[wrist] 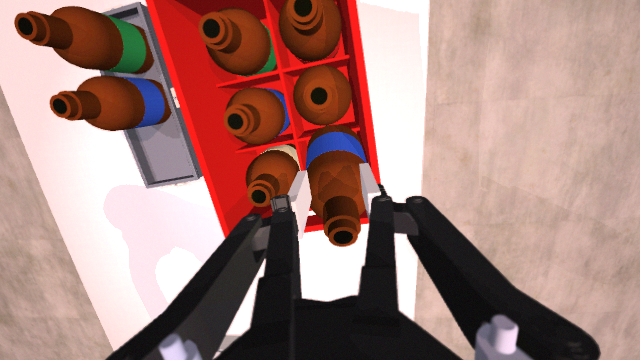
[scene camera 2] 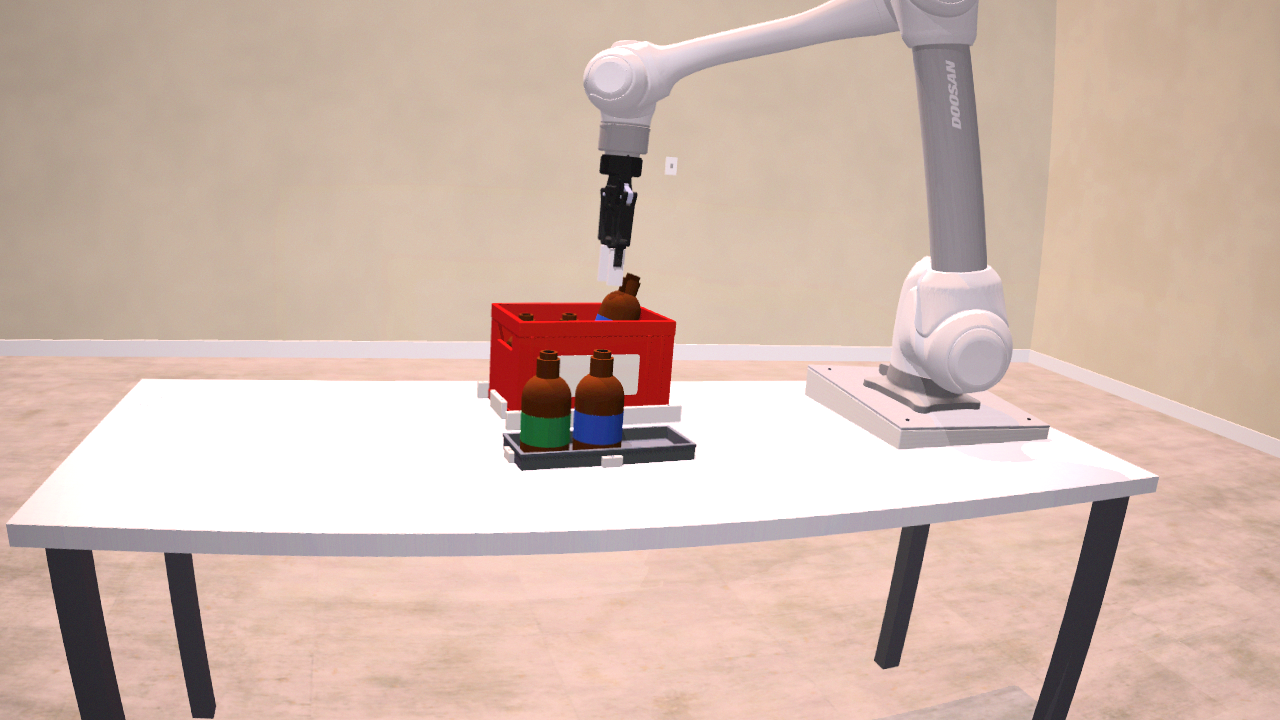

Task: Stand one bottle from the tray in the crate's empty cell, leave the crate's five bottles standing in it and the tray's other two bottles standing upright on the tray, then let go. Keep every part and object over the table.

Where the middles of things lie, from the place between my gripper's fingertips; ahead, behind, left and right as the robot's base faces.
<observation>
Now: the light strip [scene camera 2: 652,414] 8 cm ahead of my hand, 14 cm to the left of it and 20 cm below it.
</observation>
